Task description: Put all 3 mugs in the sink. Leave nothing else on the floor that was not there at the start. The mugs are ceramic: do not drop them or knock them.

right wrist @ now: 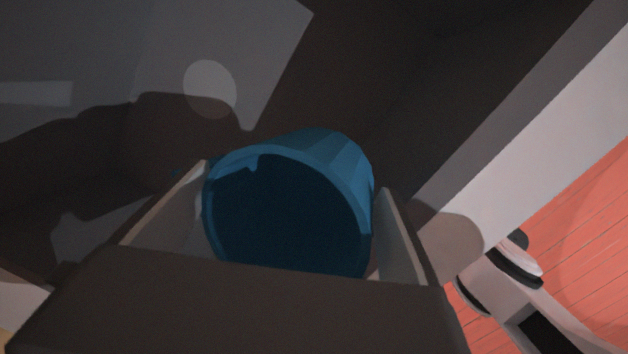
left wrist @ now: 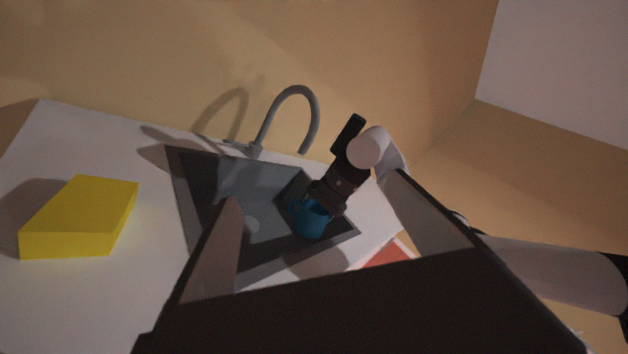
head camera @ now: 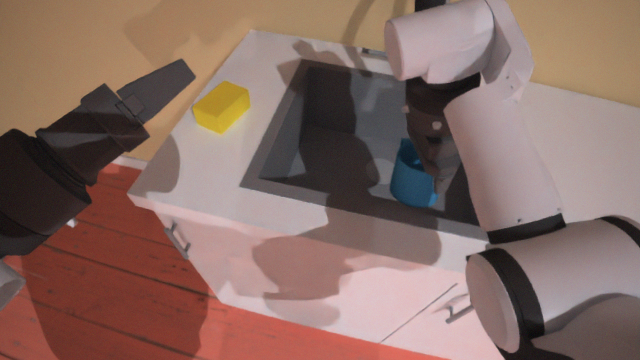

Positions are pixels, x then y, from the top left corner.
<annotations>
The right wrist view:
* right gripper: 294,186
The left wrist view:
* left gripper: 314,193
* right gripper: 315,211
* sink: 182,176
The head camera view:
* left gripper: 178,79
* right gripper: 428,166
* sink: 288,213
</annotations>
